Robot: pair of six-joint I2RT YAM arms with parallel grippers.
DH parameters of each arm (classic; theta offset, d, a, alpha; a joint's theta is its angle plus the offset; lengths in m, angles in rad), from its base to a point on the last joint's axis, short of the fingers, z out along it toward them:
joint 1: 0 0.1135 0.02 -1.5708
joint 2: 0 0 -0.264 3.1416
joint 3: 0.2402 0 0.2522 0
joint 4: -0.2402 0 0.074 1.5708
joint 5: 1.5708 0 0 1.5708
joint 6: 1.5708 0.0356 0 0
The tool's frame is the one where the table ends.
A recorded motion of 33 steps. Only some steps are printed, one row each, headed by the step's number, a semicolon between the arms.
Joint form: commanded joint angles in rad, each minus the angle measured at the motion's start. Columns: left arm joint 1, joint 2, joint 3, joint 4, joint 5, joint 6; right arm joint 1, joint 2, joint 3, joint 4, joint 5, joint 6.
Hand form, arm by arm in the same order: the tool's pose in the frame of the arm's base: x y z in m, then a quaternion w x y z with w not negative. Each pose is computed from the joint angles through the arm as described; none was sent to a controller.
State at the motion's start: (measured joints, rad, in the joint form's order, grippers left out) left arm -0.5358 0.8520 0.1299 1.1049 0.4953 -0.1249; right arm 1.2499 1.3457 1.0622 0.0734 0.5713 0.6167
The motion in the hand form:
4: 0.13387 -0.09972 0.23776 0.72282 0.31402 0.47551 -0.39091; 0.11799 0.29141 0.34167 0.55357 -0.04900 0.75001 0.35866
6: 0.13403 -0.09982 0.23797 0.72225 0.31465 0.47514 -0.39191; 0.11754 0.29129 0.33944 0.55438 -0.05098 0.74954 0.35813
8: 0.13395 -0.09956 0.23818 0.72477 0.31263 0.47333 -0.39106; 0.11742 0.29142 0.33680 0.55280 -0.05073 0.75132 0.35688
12: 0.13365 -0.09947 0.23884 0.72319 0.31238 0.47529 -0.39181; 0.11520 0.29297 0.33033 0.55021 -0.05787 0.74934 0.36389
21: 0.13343 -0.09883 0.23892 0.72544 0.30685 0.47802 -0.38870; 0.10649 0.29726 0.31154 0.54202 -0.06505 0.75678 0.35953
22: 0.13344 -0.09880 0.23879 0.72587 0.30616 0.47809 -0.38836; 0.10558 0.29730 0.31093 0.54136 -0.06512 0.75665 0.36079
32: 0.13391 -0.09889 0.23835 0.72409 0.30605 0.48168 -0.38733; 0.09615 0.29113 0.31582 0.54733 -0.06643 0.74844 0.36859
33: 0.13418 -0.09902 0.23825 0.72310 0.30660 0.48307 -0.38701; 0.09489 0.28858 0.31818 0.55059 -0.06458 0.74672 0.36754
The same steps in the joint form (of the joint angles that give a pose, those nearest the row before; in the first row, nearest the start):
4: -0.0011 -0.0013 0.0012 0.0267 0.0093 0.0045; 0.0006 -0.0047 -0.0114 0.0583 0.0331 -0.0165
6: -0.0006 0.0002 0.0023 0.0277 0.0123 0.0030; 0.0018 -0.0054 -0.0213 0.0687 0.0331 -0.0212
8: -0.0003 0.0023 0.0009 0.0376 0.0080 0.0022; 0.0024 -0.0041 -0.0281 0.0703 0.0340 -0.0171
12: -0.0008 -0.0073 0.0035 0.0211 0.0078 0.0007; 0.0094 -0.0007 -0.0539 0.1062 0.0209 -0.0213
21: -0.0009 -0.0153 0.0023 0.0129 -0.0068 0.0007; 0.0417 0.0149 -0.1042 0.1400 0.0404 -0.0073
22: -0.0011 -0.0145 0.0016 0.0148 -0.0087 0.0007; 0.0446 0.0142 -0.1073 0.1429 0.0410 -0.0054
32: -0.0003 -0.0158 0.0031 0.0035 -0.0099 0.0022; 0.0707 -0.0235 -0.1279 0.1536 0.0619 -0.0168
33: 0.0000 -0.0158 0.0044 -0.0018 -0.0092 0.0033; 0.0735 -0.0356 -0.1299 0.1494 0.0714 -0.0210

